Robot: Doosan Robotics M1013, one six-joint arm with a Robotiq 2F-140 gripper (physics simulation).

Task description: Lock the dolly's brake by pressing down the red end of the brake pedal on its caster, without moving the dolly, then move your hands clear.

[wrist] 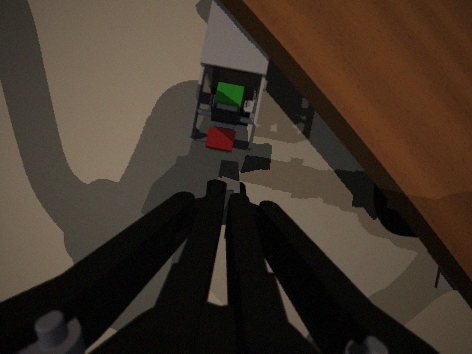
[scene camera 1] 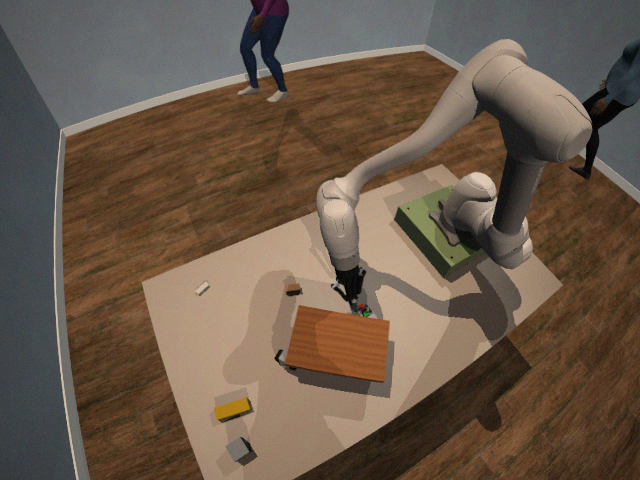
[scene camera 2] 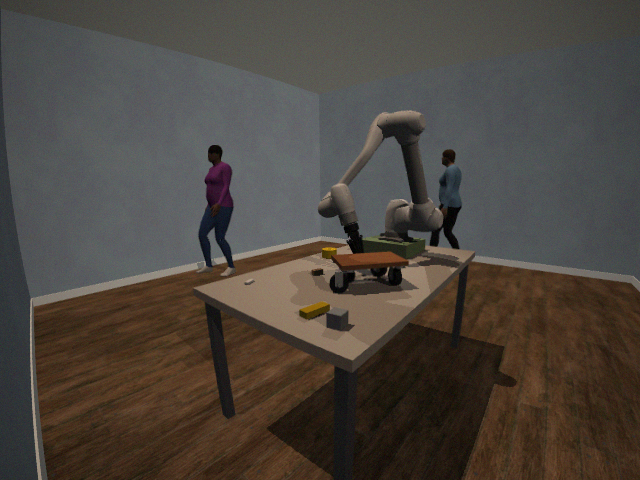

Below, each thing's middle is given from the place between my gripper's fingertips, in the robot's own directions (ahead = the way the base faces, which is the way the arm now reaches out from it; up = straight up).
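Scene:
Dolly (scene camera 1: 335, 343): 3 cm above my hand, 13 cm to the left of it, 13 cm ahead of it.

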